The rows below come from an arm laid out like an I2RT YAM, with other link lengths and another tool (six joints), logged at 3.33 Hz.
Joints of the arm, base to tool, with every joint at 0 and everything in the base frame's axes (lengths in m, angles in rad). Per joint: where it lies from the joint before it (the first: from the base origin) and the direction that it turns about. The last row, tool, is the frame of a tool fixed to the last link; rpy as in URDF.
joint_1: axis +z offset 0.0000 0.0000 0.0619
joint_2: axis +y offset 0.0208 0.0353 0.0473
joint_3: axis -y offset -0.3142 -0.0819 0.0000
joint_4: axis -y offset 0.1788 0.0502 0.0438
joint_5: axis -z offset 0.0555 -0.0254 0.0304
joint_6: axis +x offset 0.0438 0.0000 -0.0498
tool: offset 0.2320 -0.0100 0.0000 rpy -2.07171 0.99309 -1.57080
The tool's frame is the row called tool.
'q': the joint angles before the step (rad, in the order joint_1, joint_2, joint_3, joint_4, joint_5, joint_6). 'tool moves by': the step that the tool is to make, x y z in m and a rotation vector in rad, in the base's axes. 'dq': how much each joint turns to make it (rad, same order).
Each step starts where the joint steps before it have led.
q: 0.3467 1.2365 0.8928 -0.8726 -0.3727 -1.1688
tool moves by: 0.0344 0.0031 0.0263 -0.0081 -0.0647 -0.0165
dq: 0.0000 0.0455 0.1452 -0.0401 0.0336 0.0045
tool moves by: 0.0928 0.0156 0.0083 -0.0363 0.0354 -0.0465
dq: -0.0293 0.3315 0.3455 -0.0569 0.0276 0.0075
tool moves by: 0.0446 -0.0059 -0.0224 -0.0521 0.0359 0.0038
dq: -0.0382 0.1872 0.1516 -0.0303 0.0231 -0.0550
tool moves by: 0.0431 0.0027 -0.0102 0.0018 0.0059 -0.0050
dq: -0.0304 0.1488 0.1704 -0.0339 -0.0106 -0.0244
